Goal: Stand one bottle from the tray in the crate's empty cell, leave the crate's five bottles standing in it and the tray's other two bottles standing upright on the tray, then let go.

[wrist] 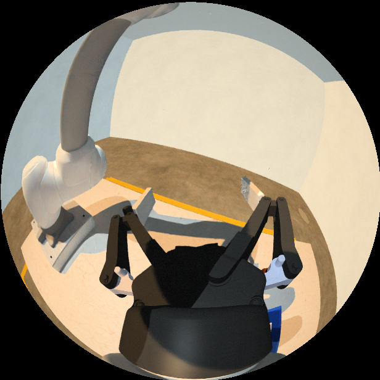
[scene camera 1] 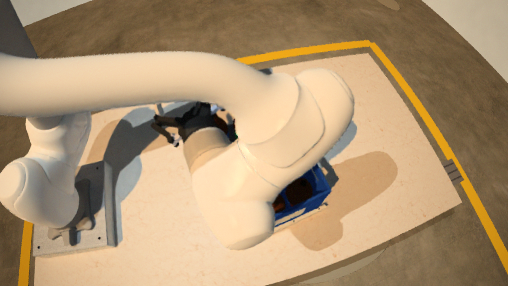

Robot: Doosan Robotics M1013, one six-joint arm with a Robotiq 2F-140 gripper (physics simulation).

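Places are measured from the arm's base along level axes (x up, y back, z right), in metres.
Where they show: arm's base, origin of the base link: [scene camera 1: 70, 209].
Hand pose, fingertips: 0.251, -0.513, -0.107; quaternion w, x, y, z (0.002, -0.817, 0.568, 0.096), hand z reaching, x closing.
Each offset is from my fingertips to the top centre of the thing, as dx, dy, dz. Level surfaces: height alone.
The blue crate @(-0.140, -0.131, +0.256) [scene camera 1: 324, 196] [wrist: 276, 312] is mostly hidden behind the arm in the scene view and behind the gripper in the wrist view. A dark brown bottle @(-0.152, -0.217, +0.292) [scene camera 1: 300, 191] shows inside its right part, with an orange-brown piece to the left; the empty cell cannot be made out. My gripper [scene camera 1: 176, 106] [wrist: 196, 189] is wide open, with no bottle between its finger pads. It points away from the crate, partly covered by the arm in the scene view. A red-brown piece @(-0.155, -0.059, +0.008) [scene camera 1: 220, 121] shows behind the gripper body, possibly a bottle. The tray cannot be made out.
The white arm [scene camera 1: 125, 80] [wrist: 77, 95] spans the table @(dx -0.315) [scene camera 1: 420, 175] [wrist: 87, 305] and covers much of its middle. The arm's base plate [scene camera 1: 55, 245] is at the table's left. A small dark thing [scene camera 1: 268, 71] shows at the arm's upper edge. Yellow floor tape [scene camera 1: 410, 102] surrounds the table.
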